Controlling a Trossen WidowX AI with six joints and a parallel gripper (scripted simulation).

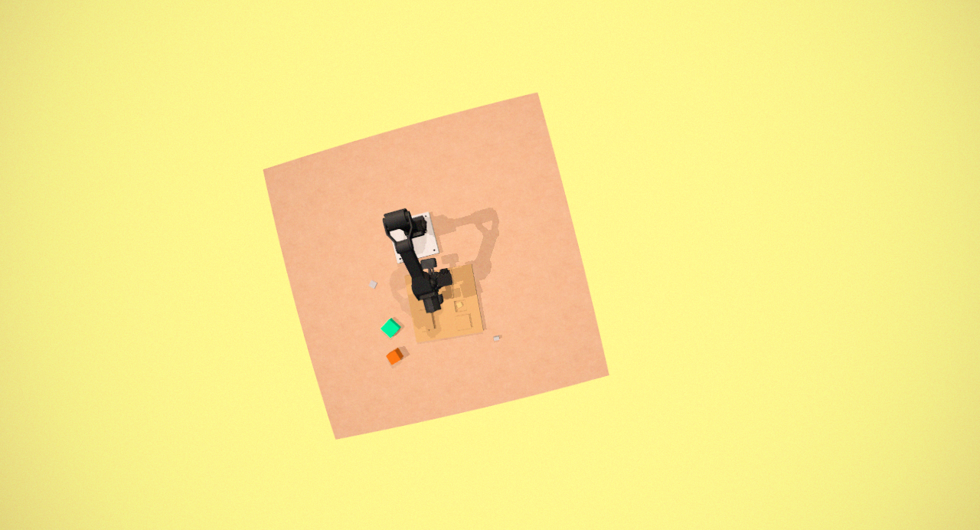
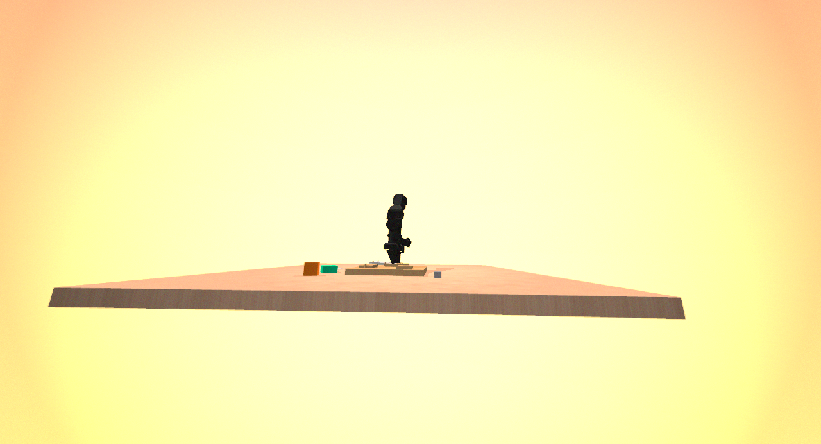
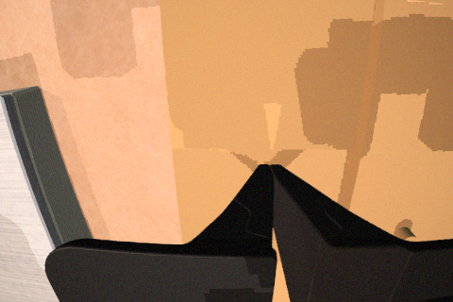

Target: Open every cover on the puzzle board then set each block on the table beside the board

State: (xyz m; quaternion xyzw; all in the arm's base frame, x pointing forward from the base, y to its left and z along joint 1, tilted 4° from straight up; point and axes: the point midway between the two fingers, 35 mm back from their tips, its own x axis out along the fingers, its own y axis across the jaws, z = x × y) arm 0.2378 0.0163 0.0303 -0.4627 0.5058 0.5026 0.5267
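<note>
Right now my gripper tip is 100 mm short of the tan puzzle board, 10 mm to the left of it and 10 mm above it. Round my gripper tip: grey cube: 310 mm ahead, 190 mm to the left, 10 mm below; then green block: 160 mm ahead, 250 mm to the right, 10 mm below; then orange block: 280 mm ahead, 260 mm to the right.
</note>
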